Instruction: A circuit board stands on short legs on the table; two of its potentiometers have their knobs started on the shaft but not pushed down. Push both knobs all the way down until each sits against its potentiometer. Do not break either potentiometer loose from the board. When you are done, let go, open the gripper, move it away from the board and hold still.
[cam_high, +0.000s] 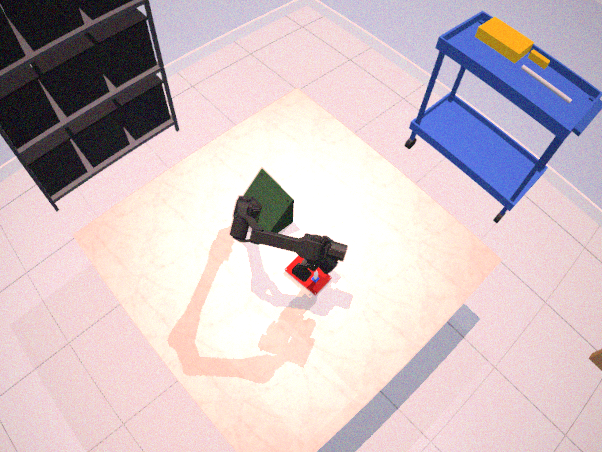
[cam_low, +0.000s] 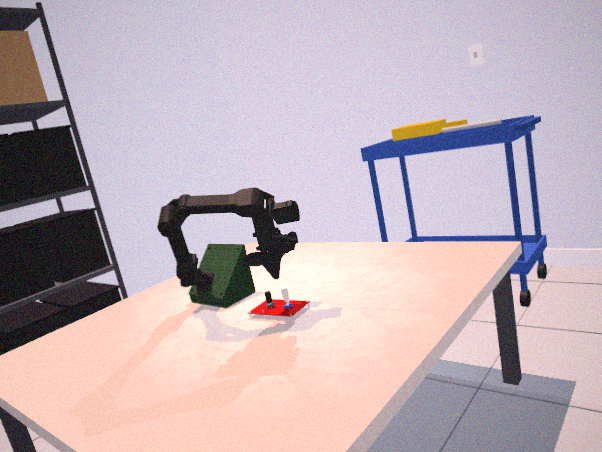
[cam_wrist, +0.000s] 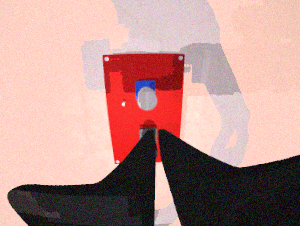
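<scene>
The white knob lies 10 mm ahead of my gripper tip, 10 mm to the left of it and 50 mm below it. Also, from my gripper tip: black knob: 50 mm behind, 60 mm below.
</scene>
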